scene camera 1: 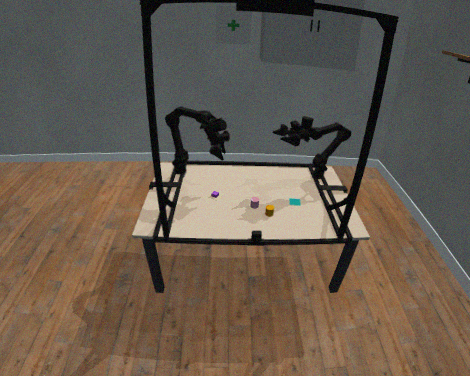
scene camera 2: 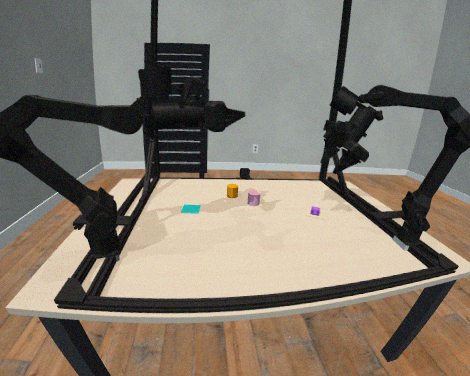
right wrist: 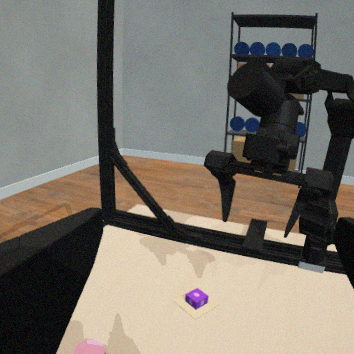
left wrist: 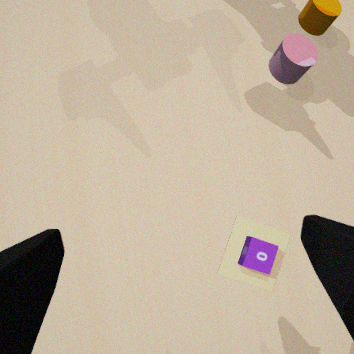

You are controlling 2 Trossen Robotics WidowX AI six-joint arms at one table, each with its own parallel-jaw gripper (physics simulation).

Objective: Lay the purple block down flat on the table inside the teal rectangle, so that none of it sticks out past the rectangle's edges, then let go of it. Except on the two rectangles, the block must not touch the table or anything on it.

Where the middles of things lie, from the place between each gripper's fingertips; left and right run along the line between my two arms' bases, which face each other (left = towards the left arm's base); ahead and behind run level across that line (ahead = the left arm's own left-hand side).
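Labels:
Pink cylinder (left wrist: 296,53): my right gripper 110 mm to the right of it, 190 mm past it, 320 mm above it. From my right hand: purple block (left wrist: 257,254), 100 mm behind, 330 mm to the left, 330 mm below; pale tan rectangle (left wrist: 242,227), 100 mm behind, 330 mm to the left, 340 mm below.
Purple block: my left gripper 4 cm to the right of it, 9 cm past it, 20 cm above it. From my left hand: pink cylinder, 18 cm behind, 18 cm below, 18 cm to the right; pale tan rectangle, 4 cm to the left, 9 cm behind, 20 cm below.

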